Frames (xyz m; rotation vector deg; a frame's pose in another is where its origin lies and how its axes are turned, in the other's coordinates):
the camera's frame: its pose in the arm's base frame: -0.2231 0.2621 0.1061 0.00 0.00 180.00
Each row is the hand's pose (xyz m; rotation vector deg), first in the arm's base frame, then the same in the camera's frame.
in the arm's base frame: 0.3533 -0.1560 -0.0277 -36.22 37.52 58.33
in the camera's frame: -0.5764 0.4181 -0.1338 42.48 41.00 -108.91
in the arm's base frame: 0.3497 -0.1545 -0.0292 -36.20 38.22 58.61
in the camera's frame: -0.5728 0.4166 -0.1353 43.19 40.90 -108.41
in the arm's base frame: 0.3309 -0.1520 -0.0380 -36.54 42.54 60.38
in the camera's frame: -0.5540 0.4141 -0.1441 47.48 40.78 -105.05
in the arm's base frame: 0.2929 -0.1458 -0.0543 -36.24 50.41 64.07
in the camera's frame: -0.5160 0.4079 -0.1604 54.88 39.45 -98.46
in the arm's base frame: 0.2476 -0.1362 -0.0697 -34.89 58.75 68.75
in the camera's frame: -0.4707 0.3983 -0.1758 62.03 36.84 -90.66
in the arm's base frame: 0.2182 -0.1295 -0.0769 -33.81 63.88 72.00
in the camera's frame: -0.4413 0.3916 -0.1830 66.04 34.96 -85.38
